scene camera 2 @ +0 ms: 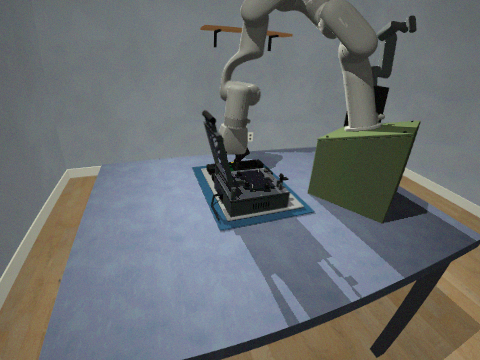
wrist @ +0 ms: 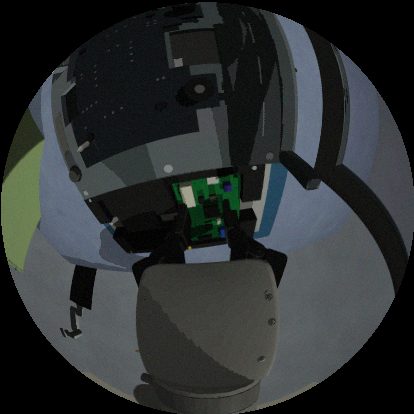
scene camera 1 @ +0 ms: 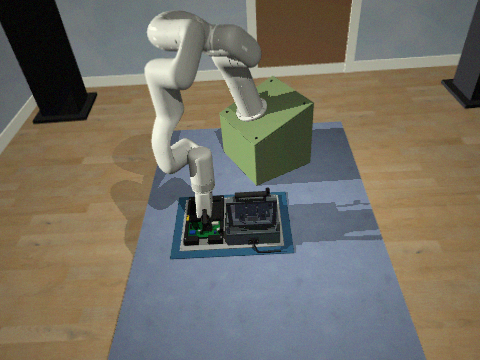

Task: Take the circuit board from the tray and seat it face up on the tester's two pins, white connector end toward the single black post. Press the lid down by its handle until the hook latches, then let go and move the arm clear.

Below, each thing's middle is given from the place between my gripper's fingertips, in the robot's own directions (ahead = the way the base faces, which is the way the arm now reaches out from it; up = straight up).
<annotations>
My gripper is now 20 mm to the left of the green circuit board point(wrist: 203, 197), 10 mm short of it and 10 mm above it. From my hand the other things lie so: tester lid point(scene camera 1: 253, 211) (160 mm above, 150 mm to the left, 100 mm ahead); tester bed point(wrist: 126, 95) (160 mm to the left, 40 mm above, 20 mm behind).
</annotations>
